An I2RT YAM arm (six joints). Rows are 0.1 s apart.
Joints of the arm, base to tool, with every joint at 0 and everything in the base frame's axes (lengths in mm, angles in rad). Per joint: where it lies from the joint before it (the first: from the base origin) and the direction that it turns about. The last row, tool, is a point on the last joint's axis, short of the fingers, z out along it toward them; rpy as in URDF.
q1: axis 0 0 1 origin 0 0 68
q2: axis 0 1 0 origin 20 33.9 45.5
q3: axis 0 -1 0 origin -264 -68.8 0
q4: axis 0 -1 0 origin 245 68.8 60
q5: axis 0 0 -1 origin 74 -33.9 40.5
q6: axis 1 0 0 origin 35.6 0 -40.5
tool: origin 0 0 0 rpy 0 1.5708 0
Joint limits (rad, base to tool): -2.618..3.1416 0..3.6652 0..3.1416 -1.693..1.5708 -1.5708..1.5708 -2.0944..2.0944
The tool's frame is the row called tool.
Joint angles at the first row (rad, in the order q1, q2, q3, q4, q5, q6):
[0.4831, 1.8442, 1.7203, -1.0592, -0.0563, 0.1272]
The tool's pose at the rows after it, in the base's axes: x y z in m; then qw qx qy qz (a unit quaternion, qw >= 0):
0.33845 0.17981 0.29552 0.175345 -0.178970 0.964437 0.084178
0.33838 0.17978 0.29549 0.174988 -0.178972 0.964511 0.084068
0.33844 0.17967 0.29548 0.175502 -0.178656 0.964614 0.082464
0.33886 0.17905 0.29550 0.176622 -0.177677 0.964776 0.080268
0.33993 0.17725 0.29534 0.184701 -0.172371 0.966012 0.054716
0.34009 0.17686 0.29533 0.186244 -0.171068 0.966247 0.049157
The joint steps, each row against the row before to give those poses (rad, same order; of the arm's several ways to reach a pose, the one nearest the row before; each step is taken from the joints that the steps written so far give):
[0.0000, 0.0001, 0.0000, 0.0000, 0.0000, 0.0000]
[0.0000, 0.0000, 0.0000, -0.0007, 0.0000, 0.0000]
[0.0000, 0.0000, 0.0000, 0.0000, 0.0035, 0.0000]
[-0.0015, 0.0000, 0.0000, 0.0007, 0.0045, -0.0004]
[-0.0004, 0.0003, -0.0001, 0.0004, 0.0546, 0.0000]
[0.0000, 0.0000, 0.0000, -0.0004, 0.0118, 0.0004]

